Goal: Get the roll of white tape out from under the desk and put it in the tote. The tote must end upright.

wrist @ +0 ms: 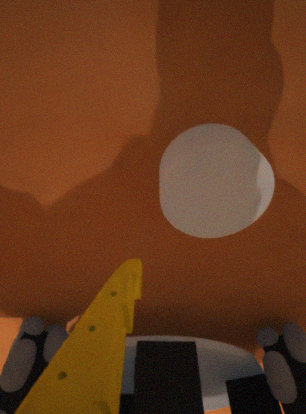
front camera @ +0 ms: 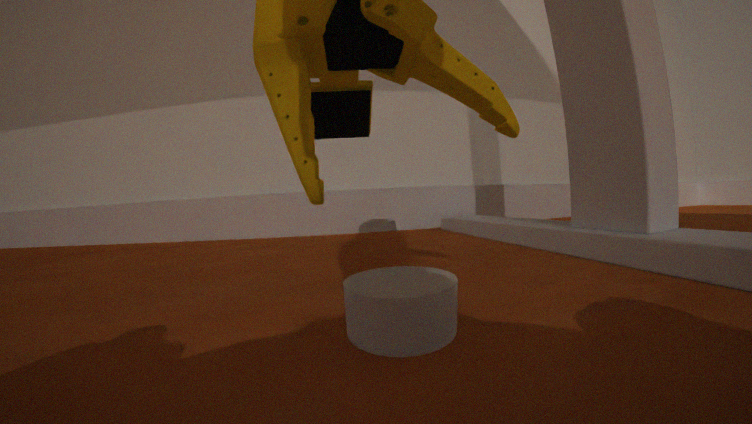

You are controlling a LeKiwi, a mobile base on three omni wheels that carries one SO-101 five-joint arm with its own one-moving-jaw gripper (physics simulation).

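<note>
The roll of white tape lies flat on the floor, in the lower middle of the front view and right of the middle in the wrist view. My gripper is open and empty, its jaws spread wide above the roll in the front view. In the wrist view one notched jaw shows, its tip below and left of the roll, and the moving jaw is out of the picture. The jaws do not touch the roll. The tote does not show in either view.
A grey desk leg stands at the right on a long grey foot bar. A pale wall stands behind the orange-brown floor. My base's wheels show at the bottom of the wrist view.
</note>
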